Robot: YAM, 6 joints.
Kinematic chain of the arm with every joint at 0, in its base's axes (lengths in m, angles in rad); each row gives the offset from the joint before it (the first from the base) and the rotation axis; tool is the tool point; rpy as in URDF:
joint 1: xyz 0 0 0.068 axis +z
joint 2: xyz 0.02 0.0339 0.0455 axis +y
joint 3: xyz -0.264 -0.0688 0 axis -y
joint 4: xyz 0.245 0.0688 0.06 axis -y
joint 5: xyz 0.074 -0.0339 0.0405 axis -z
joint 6: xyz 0.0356 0 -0.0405 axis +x
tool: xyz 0 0 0 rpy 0 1.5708 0
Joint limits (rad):
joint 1: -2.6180..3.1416
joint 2: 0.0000..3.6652
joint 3: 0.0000..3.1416
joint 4: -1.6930..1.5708
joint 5: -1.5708..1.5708
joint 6: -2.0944..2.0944
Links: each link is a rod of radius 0.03 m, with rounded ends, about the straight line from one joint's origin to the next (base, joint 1, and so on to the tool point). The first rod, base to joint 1, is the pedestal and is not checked.
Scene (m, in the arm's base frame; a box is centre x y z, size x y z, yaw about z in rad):
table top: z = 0
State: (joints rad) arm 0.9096 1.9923 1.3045 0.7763 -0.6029 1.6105
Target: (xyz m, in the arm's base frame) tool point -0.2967 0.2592 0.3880
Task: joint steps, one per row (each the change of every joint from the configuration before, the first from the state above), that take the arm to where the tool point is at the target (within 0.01 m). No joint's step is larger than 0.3 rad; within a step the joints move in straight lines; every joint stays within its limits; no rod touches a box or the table.
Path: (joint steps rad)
1: 0.2908 -0.0594 0.0046 0.0098 -0.0238 0.0000
2: 0.2909 -0.0595 0.0047 0.0098 -0.0237 0.0000
3: 0.2908 -0.0594 0.0046 0.0099 -0.0238 0.0000
4: 0.2909 -0.0595 0.0047 0.0098 -0.0238 0.0000
5: 0.2908 -0.0594 0.0046 0.0098 -0.0237 0.0000

